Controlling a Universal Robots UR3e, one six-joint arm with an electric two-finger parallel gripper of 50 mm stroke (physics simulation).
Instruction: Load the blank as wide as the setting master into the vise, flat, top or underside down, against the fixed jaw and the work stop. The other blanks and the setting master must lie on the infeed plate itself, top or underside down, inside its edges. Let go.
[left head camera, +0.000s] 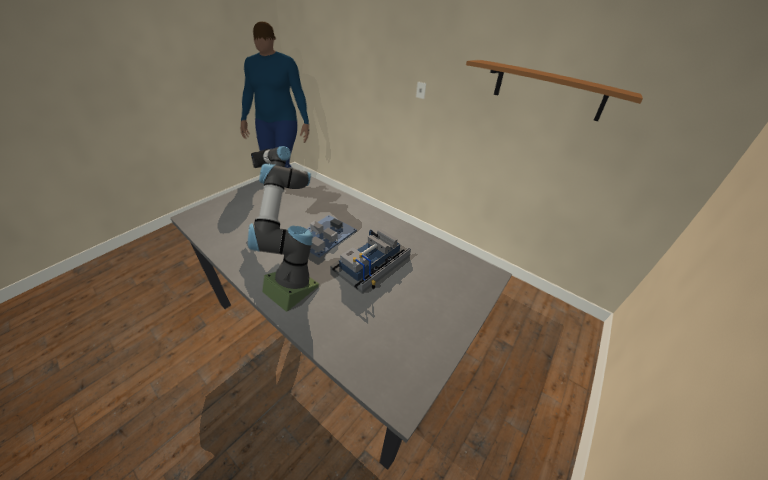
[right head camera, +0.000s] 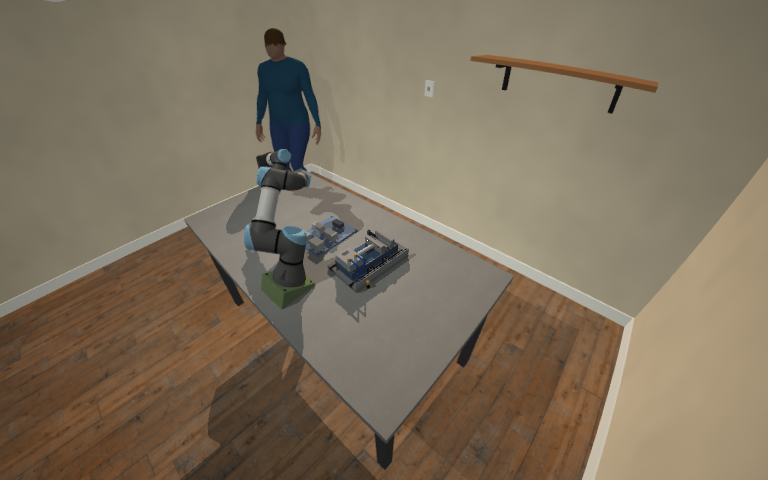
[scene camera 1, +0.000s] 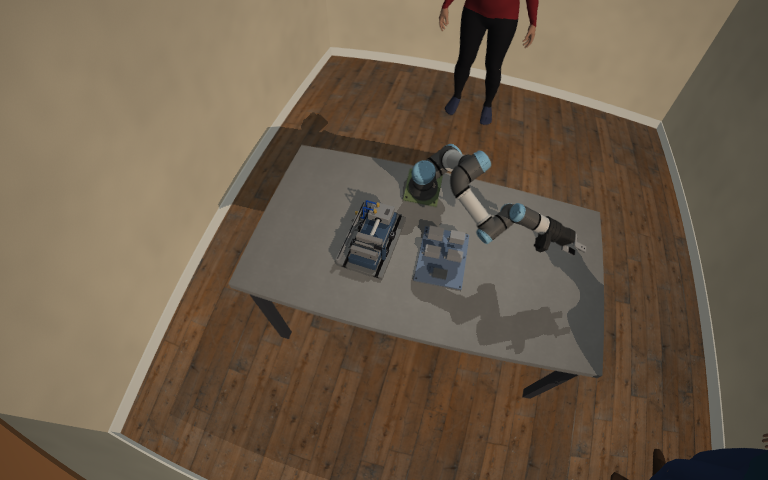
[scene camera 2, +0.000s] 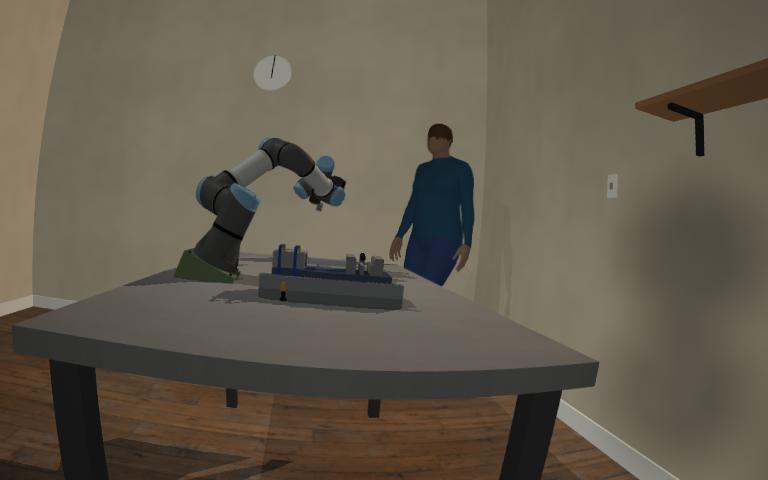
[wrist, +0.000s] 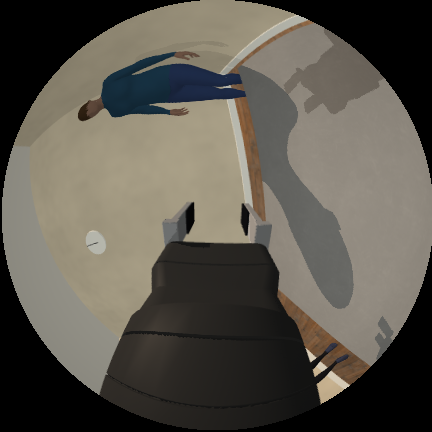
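Where they show: gripper, fingertip midpoint: (left head camera: 254, 161) (scene camera 1: 579, 251) (scene camera 2: 320, 203) (wrist: 217, 212); arm's base, origin of the base link: (left head camera: 292, 279) (right head camera: 288, 278) (scene camera 1: 423, 186) (scene camera 2: 214, 261).
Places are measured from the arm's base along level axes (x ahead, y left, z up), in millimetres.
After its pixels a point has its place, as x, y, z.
The blue infeed plate (scene camera 1: 455, 279) @(354, 274, -32) (left head camera: 344, 233) @(353, 135, -33) lies on the table beside the arm. On it are several light grey blocks, among them one block (scene camera 1: 457, 236) @(186, 220, 3) near a corner and another block (scene camera 1: 433, 251) @(292, 154, 3) nearer the middle, and a dark grey block (scene camera 1: 438, 272) @(365, 204, -8) (left head camera: 336, 224) @(350, 194, -12) towards the far end from the base. Which is the setting master and how wide each is, I cannot tell. The vise (scene camera 1: 367, 239) @(375, -89, 52) (scene camera 2: 331, 274) @(330, -144, 15) stands beside the plate; no blank can be made out between its jaws. My gripper (scene camera 1: 578, 249) @(185, 683, 197) (wrist: 217, 212) @(185, 683, 197) is open and empty, high above the table's far end, pointing away from plate and vise.
A grey rail (scene camera 2: 331, 292) @(337, -188, -17) runs along the vise's side, with blue upright brackets (scene camera 2: 280, 260) @(222, -170, 37) at one end. The arm stands on a green base (scene camera 1: 412, 195) @(62, -26, -3) at the table edge. A person in blue (left head camera: 275, 84) and one in red (scene camera 1: 489, 6) stand beyond the table (scene camera 1: 317, 271) @(538, -234, -41).
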